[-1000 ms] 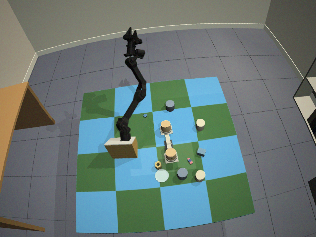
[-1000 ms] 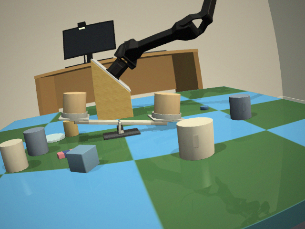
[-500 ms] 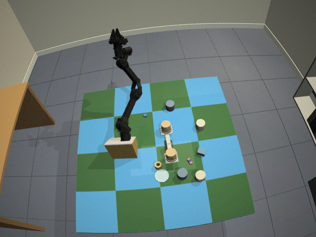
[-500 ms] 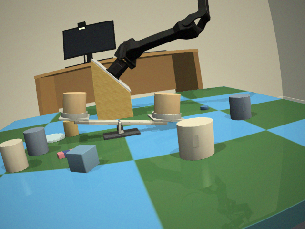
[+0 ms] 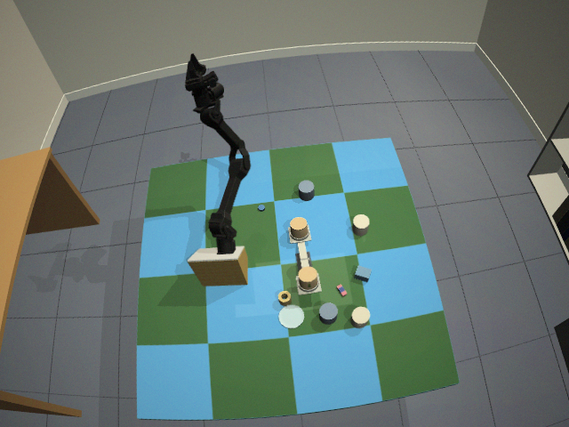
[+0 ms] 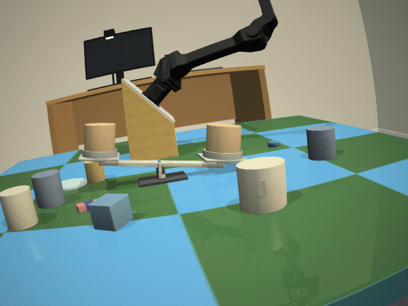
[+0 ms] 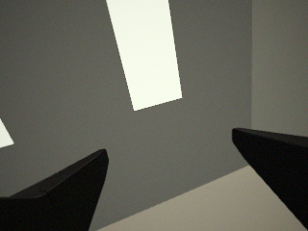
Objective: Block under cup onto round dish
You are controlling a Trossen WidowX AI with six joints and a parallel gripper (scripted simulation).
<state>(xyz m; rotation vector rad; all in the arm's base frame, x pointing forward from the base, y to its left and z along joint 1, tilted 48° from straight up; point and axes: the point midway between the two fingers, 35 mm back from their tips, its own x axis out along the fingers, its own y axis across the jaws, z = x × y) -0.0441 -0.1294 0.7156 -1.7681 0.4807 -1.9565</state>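
Now: the grey block 33 cm ahead of my gripper tip, 31 cm to the right of it and 73 cm below it. Round my gripper tip: pale round dish (28 cm ahead, 68 cm to the right, 76 cm below); blue disc (17 cm ahead, 15 cm to the right, 76 cm below); pink-and-blue piece (49 cm ahead, 58 cm to the right, 76 cm below).
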